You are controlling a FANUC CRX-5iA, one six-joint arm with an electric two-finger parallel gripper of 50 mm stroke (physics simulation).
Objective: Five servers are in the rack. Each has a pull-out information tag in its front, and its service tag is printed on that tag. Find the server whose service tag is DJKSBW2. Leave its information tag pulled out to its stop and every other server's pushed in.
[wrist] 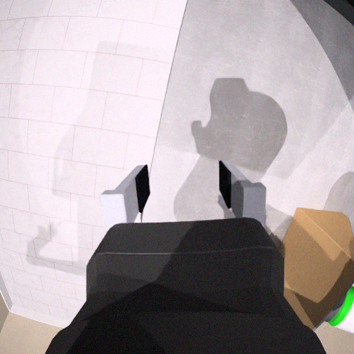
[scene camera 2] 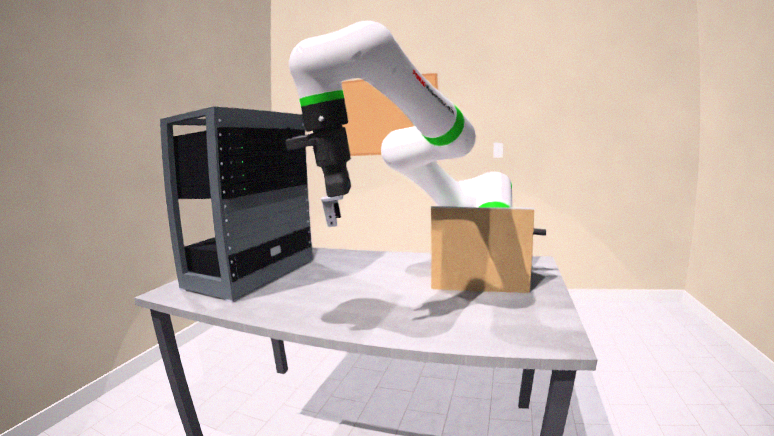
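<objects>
You'd see my gripper in the wrist view, and scene camera 2 shows the gripper too. On my gripper, (wrist: 121,205) and (scene camera 2: 323,197) are the same spot.
</objects>
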